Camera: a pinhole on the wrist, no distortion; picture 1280 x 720 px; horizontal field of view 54.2 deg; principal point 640.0 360.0 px. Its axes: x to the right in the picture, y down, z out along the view. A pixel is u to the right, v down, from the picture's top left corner.
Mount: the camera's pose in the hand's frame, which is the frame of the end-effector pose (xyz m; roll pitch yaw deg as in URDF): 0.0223 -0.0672 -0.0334 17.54 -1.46 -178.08
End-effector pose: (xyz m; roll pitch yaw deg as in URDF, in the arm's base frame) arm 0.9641 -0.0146 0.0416 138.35 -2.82 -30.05
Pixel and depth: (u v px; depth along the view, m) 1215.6 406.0 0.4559
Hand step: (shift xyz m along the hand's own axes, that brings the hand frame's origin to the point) -0.1802 0.0475 0.4116
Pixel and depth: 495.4 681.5 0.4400
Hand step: 0.0838 -0.0404 0.4188
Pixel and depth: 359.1 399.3 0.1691
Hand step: 0.0629 -0.0199 0.1284
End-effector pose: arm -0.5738 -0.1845 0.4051 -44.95 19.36 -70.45
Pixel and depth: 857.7 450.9 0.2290
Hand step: -0.0136 -0.0152 0.1909
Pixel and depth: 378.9 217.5 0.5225
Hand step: 0.1363 0.1510 0.4439
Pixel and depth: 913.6 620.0 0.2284
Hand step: -0.0225 -0.0451 0.1999
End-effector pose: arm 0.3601 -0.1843 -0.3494 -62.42 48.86 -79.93
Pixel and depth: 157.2 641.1 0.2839
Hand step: 0.1384 -0.0386 0.2536
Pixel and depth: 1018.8 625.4 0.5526
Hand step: -0.1324 -0.0176 0.5329
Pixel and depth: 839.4 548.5 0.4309
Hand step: -0.0377 -0.0012 0.3986
